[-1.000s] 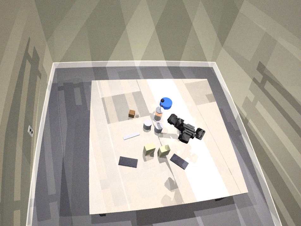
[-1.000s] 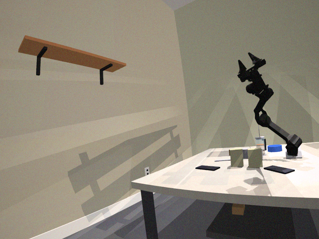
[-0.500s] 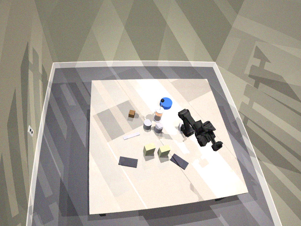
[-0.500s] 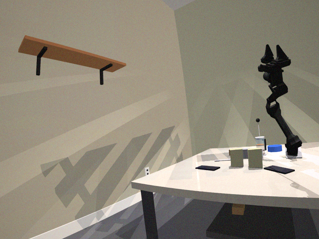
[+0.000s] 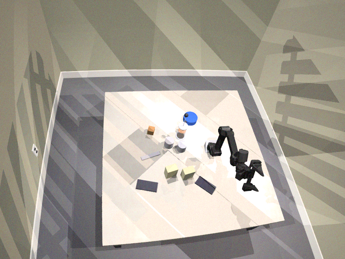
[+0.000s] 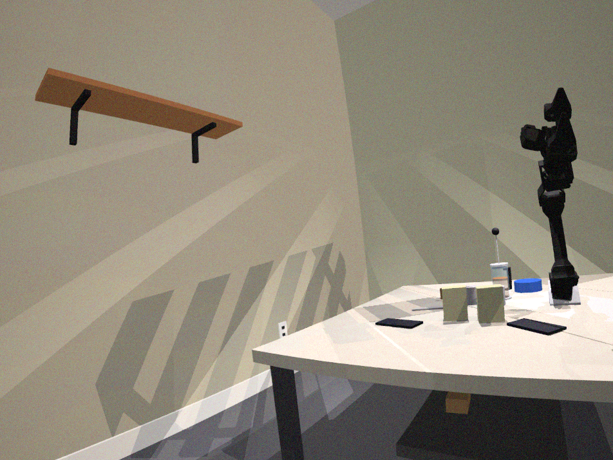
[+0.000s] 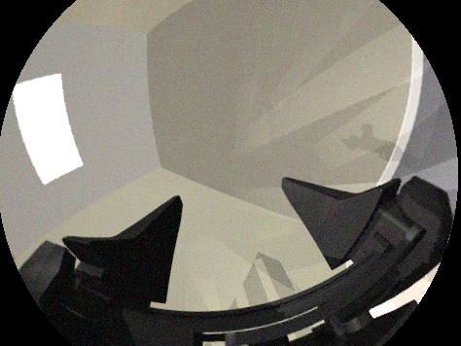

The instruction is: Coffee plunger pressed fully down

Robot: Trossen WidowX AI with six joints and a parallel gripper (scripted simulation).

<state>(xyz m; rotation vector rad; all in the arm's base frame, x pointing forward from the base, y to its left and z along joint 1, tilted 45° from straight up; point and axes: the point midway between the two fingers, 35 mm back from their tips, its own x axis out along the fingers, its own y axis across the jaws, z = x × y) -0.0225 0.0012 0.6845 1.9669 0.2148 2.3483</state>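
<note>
Now: gripper tip 630 mm to the left of the coffee press, 400 mm above it and 330 mm short of it. Round my gripper tip: blue disc 790 mm to the right, 520 mm below, 250 mm ahead; then orange cube 630 mm to the right, 580 mm ahead, 520 mm below; then grey bar 570 mm ahead, 540 mm below, 410 mm to the right.
</note>
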